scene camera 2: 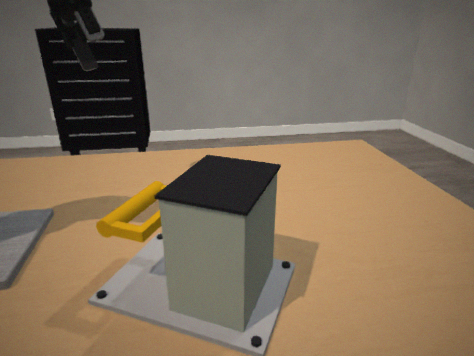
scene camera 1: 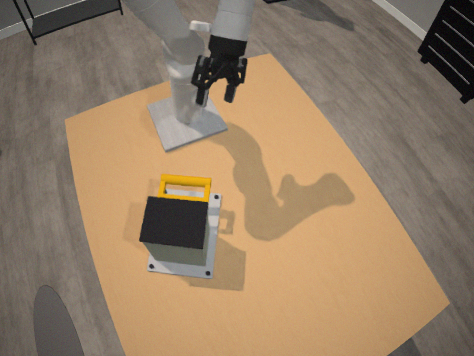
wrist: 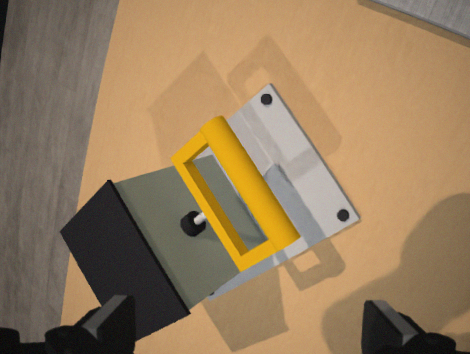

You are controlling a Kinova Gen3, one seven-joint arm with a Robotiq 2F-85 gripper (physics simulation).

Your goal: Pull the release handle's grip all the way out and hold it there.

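The yellow release handle's grip (scene camera 1: 186,180) (scene camera 2: 132,207) (wrist: 252,185) is a thick round bar on a rectangular frame. It stands out in front of a grey-green box (scene camera 2: 207,260) (wrist: 150,210) with a black lid (scene camera 1: 175,221). In the wrist view a short white rod (wrist: 199,218) joins the frame to a black collar (wrist: 190,225) on the box face. The box stands on a light grey plate (scene camera 1: 180,271) (scene camera 2: 130,295) (wrist: 320,180) with black bolts. My gripper (scene camera 1: 215,101) (scene camera 2: 93,52) (wrist: 248,324) is open and empty, high above the table and apart from the grip, towards the arm's base.
The arm's grey base plate (scene camera 1: 195,137) (scene camera 2: 25,230) (wrist: 430,15) lies on the orange-tan table (scene camera 1: 300,280), on the grip's side of the box. A black drawer cabinet (scene camera 1: 452,45) (scene camera 2: 100,90) stands on the floor beyond the table. The arm's shadow falls across the table beside the box.
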